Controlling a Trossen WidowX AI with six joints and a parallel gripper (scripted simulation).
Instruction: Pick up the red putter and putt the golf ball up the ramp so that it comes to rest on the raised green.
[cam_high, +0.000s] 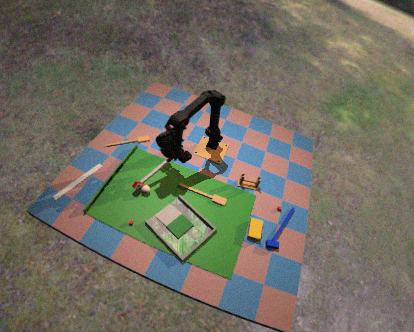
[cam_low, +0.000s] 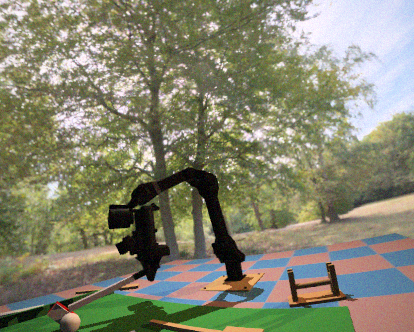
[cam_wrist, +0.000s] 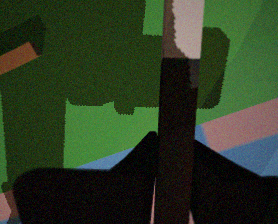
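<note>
The red putter is 11 cm ahead of my gripper tip and 5 cm to the right of it. Also, from my gripper tip: yellow block: 51 cm to the left, 17 cm ahead, 6 cm below; then white golf ball: 20 cm ahead, 6 cm to the right, 5 cm below; then pale plank: 40 cm to the right, 31 cm ahead, 7 cm below.
</note>
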